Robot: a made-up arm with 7 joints.
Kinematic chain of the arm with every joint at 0, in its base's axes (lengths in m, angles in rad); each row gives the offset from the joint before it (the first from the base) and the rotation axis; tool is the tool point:
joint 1: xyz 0 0 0.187 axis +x
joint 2: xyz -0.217 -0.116 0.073 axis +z
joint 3: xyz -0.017 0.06 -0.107 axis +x
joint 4: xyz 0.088 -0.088 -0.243 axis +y
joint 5: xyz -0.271 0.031 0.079 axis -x
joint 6: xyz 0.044 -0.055 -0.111 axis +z
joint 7: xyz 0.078 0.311 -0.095 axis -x
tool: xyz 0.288 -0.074 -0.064
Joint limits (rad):
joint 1: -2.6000..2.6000
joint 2: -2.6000..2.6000
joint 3: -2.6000..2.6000
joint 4: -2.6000..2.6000
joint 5: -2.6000..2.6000
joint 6: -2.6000..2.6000
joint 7: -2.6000..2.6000
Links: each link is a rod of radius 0.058 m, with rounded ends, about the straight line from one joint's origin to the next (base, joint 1, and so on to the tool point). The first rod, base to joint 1, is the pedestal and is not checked.
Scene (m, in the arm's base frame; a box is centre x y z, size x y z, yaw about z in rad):
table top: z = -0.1
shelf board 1: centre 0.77 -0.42 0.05 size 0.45 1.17 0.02 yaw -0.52
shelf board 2: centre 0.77 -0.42 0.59 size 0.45 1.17 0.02 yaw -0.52
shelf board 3: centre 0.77 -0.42 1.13 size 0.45 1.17 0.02 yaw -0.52
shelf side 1: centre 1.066 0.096 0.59 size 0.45 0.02 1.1 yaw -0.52
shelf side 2: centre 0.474 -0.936 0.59 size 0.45 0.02 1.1 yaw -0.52
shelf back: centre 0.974 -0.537 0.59 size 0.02 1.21 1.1 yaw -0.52
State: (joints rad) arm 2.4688 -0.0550 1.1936 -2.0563 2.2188 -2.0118 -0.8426
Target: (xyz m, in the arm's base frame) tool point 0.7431 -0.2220 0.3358
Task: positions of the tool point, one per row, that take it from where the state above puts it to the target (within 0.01 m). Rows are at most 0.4 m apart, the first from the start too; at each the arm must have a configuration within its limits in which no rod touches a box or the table.
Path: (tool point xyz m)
1: -0.3915 -0.5270 0.6579
2: -0.1230 -0.6235 0.4672
3: 0.1961 -0.6140 0.4801
4: 0.5066 -0.4747 0.4375
5: 0.7431 -0.2220 0.3357

